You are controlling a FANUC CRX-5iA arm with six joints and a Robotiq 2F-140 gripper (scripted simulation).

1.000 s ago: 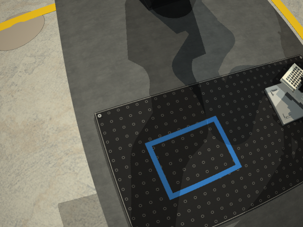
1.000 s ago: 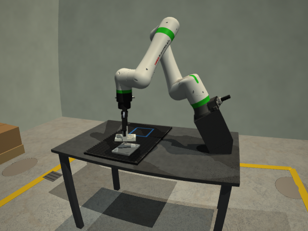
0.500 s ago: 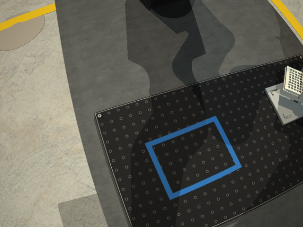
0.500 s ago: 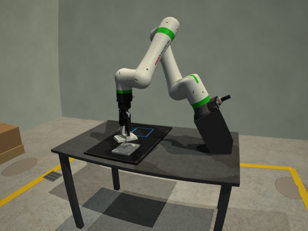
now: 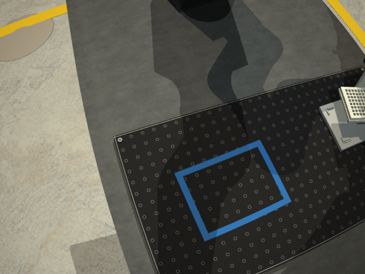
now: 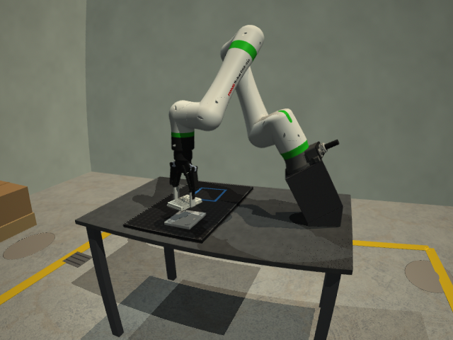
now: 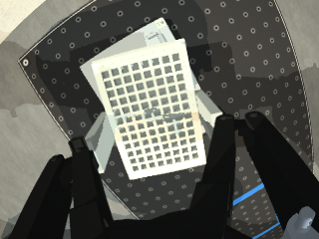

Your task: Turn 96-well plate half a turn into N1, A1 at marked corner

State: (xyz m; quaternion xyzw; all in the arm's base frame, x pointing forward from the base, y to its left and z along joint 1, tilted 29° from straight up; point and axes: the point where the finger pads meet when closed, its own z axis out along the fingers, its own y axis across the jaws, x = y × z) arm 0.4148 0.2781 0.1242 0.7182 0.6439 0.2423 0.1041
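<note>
The white 96-well plate lies 20 mm below my hand. Also, from my hand: dark table (90 mm ahead, 190 mm to the right, 110 mm below); then grey plate nest N1 (100 mm below).
</note>
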